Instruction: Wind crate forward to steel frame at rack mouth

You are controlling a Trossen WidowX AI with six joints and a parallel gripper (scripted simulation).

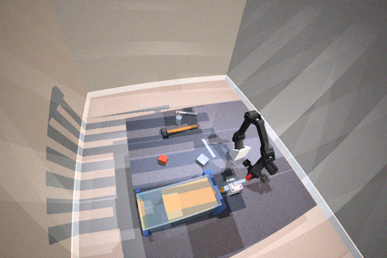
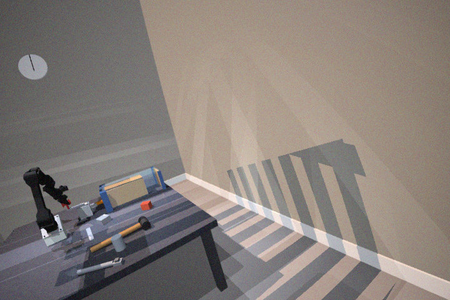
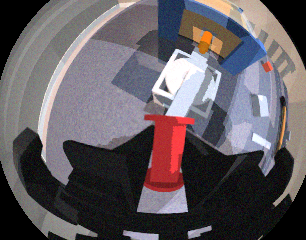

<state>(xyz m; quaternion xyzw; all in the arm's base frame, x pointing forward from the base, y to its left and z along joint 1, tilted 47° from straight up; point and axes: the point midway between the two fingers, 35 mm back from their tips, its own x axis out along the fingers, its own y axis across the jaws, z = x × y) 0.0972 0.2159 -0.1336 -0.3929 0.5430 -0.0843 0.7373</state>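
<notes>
My gripper tip is now 30 mm above the winch handle, 20 mm short of it and 10 mm to the left of it. Round my gripper tip: red knob (20 mm behind); blue frame (240 mm ahead, 30 mm below, 20 mm to the right); winch (100 mm below, 70 mm ahead, 20 mm to the right).
</notes>
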